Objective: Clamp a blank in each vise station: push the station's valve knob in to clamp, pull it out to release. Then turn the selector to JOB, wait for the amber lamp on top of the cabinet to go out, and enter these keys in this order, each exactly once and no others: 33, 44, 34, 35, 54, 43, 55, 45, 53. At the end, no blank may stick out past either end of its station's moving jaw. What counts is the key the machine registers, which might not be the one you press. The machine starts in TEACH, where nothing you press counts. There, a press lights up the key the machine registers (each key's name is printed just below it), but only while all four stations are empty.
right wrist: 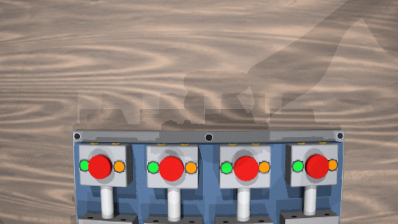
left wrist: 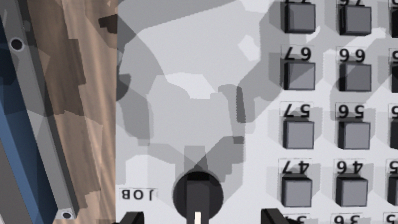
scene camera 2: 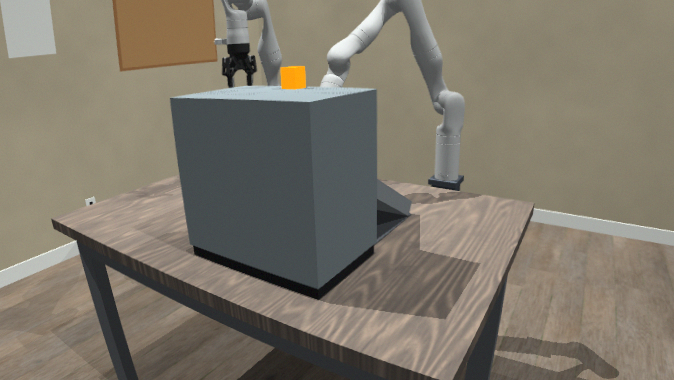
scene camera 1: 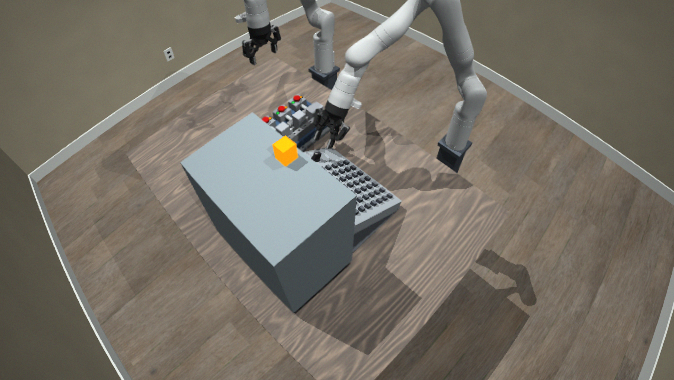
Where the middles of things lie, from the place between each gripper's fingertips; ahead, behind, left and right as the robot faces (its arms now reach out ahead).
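The keypad (scene camera 1: 387,208) is 11 cm to the left of my left hand (scene camera 1: 322,144), 7 cm ahead of it and 10 cm below it. From my right hand, that same keypad is 410 mm to the left, 100 mm ahead and 300 mm below. Going by its middle, the keypad is nearer to my left hand than to my right hand.
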